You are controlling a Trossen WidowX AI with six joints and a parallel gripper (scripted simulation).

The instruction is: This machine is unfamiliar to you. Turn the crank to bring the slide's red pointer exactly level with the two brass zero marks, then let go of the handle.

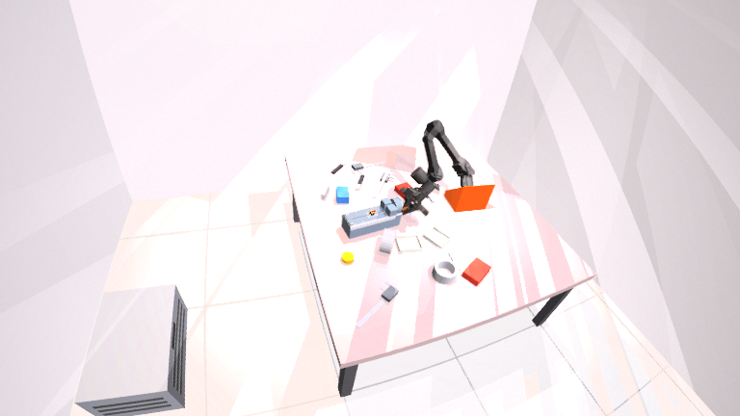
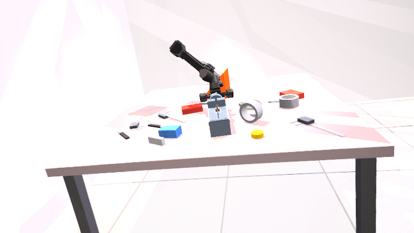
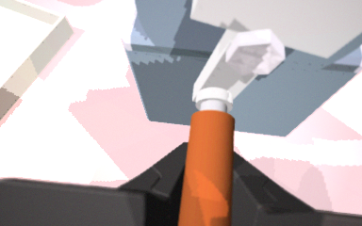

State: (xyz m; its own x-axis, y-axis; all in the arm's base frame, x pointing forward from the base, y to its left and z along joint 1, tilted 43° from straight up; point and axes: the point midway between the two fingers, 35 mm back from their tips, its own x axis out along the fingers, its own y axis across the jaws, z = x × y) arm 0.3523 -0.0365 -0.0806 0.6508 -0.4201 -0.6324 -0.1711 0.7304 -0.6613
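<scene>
Right now my gripper tip is 150 mm short of the red pointer, 10 mm to the right of it and 50 mm below it. The rest, counted from my gripper tip: orange handle: 20 mm behind, 30 mm above; yellow disc: 320 mm ahead, 190 mm to the left, 20 mm below; blue block: 230 mm ahead, 210 mm to the right, 10 mm below.
</scene>
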